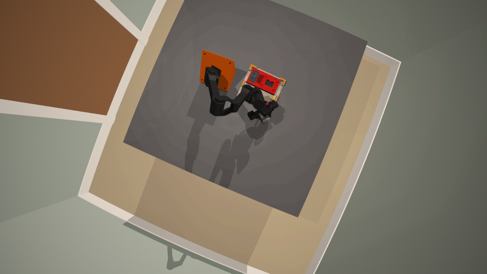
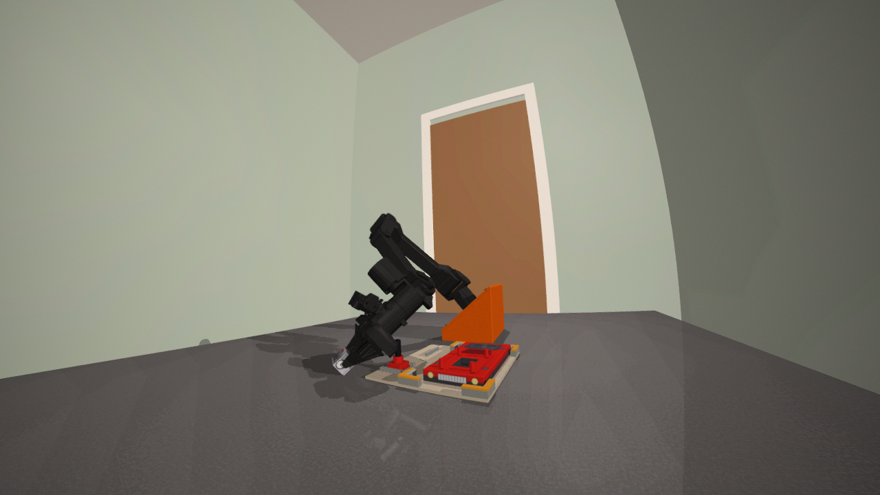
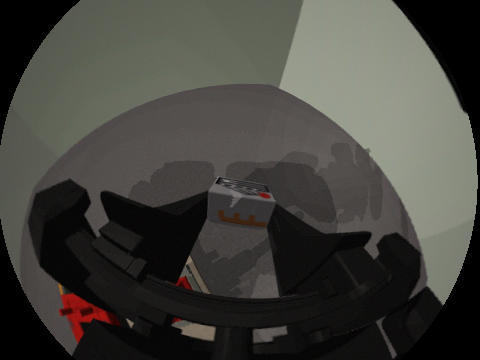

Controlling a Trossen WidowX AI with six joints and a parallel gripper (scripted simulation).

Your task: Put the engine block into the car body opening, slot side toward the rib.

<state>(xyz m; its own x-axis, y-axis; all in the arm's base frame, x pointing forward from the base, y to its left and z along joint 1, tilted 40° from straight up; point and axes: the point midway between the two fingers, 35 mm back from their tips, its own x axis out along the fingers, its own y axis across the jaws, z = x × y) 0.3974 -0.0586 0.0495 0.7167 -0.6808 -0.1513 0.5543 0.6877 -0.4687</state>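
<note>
Now: gripper tip right at the engine block.
</note>
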